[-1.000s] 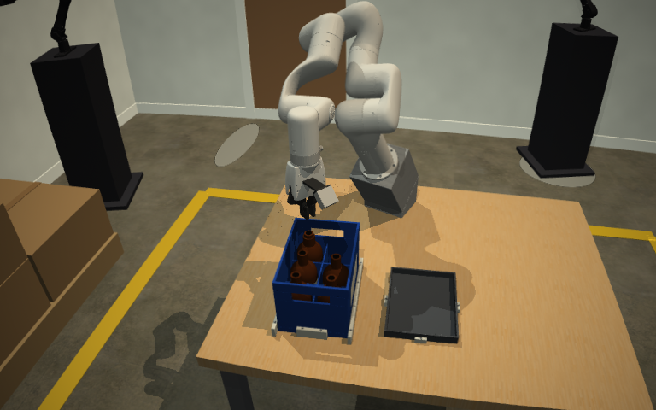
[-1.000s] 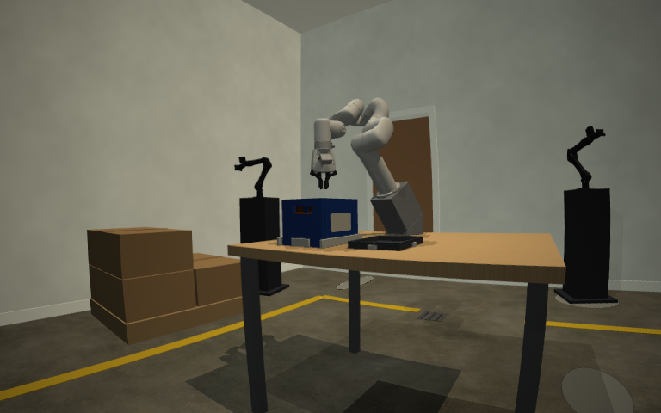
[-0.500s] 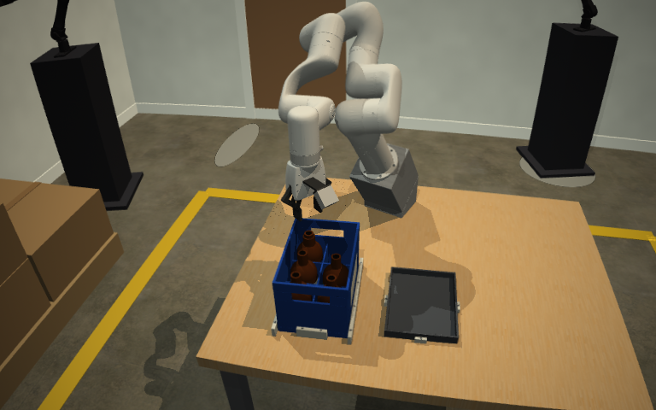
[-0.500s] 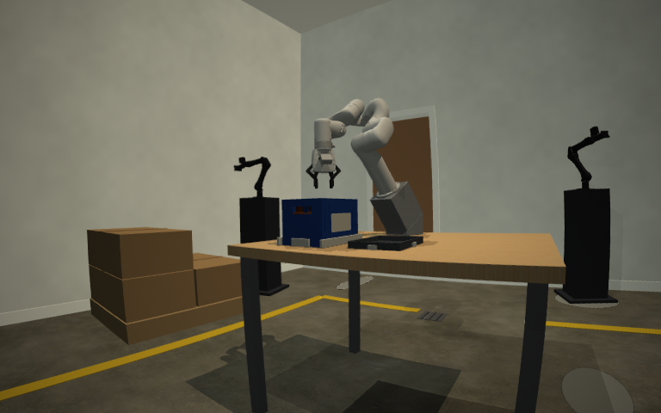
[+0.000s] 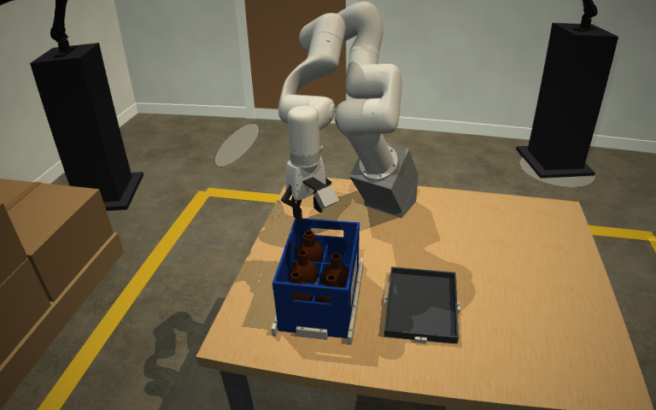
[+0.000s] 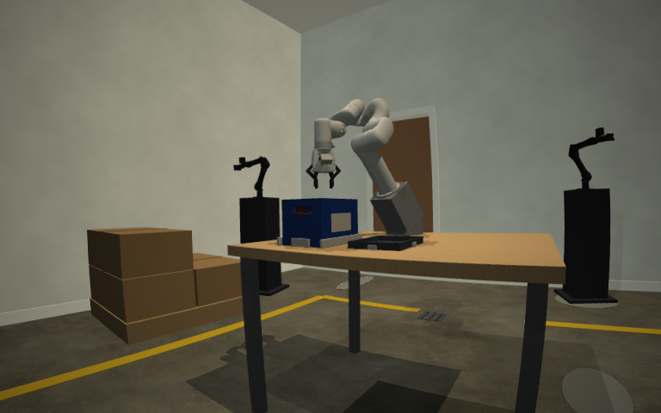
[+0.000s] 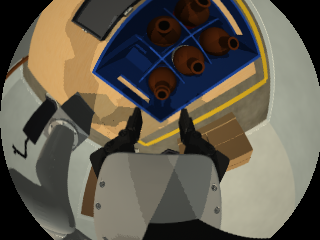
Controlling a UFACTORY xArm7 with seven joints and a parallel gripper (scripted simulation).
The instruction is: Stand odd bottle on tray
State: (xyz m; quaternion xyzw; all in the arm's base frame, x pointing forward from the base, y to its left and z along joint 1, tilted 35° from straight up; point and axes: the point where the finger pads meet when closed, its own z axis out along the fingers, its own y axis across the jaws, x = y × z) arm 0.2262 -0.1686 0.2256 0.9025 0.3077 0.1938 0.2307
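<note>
Right now the brown bottle is 16 cm below my hand. From my hand the other things lie so: glass bottle (8 cm ahead, 2 cm to the right, 16 cm below); then dark tray (15 cm ahead, 30 cm to the left, 23 cm below); then blue crate (9 cm ahead, 2 cm to the left, 16 cm below).
</note>
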